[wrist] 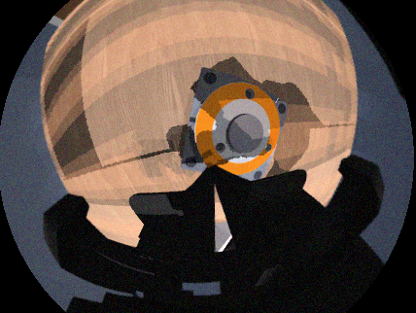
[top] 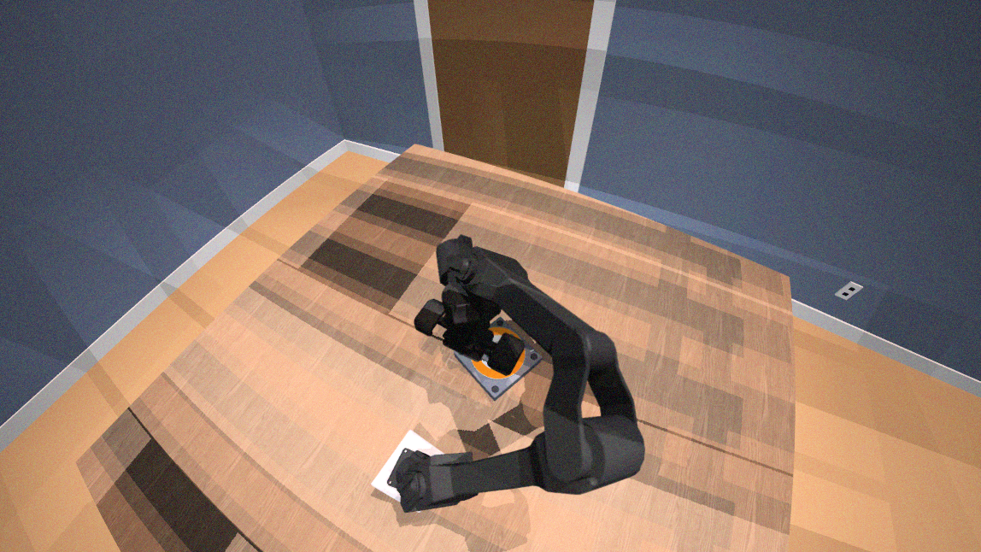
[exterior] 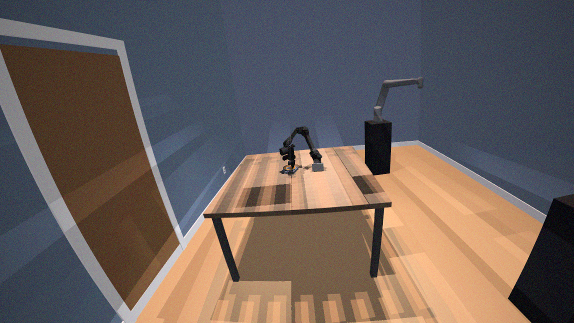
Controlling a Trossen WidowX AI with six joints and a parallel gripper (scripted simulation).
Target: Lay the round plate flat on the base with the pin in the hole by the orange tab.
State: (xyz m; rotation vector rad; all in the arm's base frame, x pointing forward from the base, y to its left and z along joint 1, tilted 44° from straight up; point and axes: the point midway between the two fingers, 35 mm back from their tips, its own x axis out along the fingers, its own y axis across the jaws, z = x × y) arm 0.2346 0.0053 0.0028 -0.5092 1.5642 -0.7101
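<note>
Now: the round plate 2 cm to the right of my gripper tip and 2 cm ahead of it. The rest, counted from my gripper tip: square grey base: 4 cm to the right, 3 cm ahead, 2 cm below.
</note>
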